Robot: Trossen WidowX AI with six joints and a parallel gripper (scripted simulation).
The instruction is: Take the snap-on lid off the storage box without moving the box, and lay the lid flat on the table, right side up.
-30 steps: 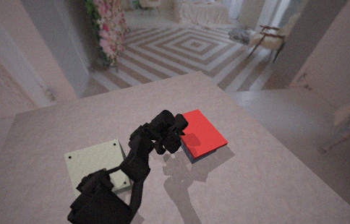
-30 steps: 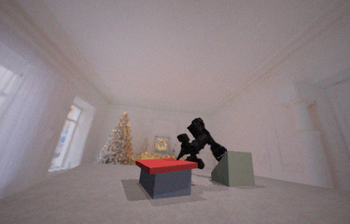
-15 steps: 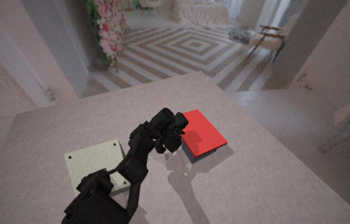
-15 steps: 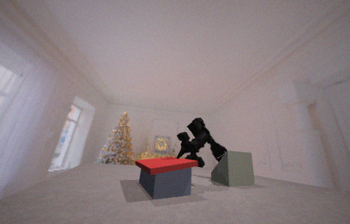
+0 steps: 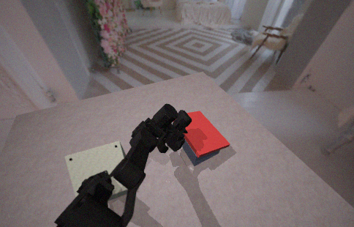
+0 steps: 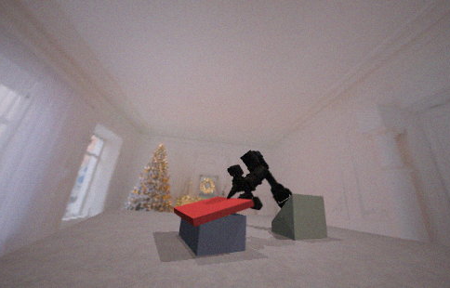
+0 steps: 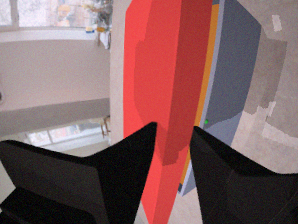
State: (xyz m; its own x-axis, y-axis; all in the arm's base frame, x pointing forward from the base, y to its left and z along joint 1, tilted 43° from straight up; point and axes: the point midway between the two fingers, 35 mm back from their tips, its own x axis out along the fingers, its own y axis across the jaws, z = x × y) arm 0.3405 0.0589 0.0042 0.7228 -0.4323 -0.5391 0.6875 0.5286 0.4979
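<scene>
The red lid lies 80 mm ahead of my gripper tip, 20 mm below it and 10 mm to the left of it. Round my gripper tip: blue storage box 80 mm below, 70 mm ahead.
</scene>
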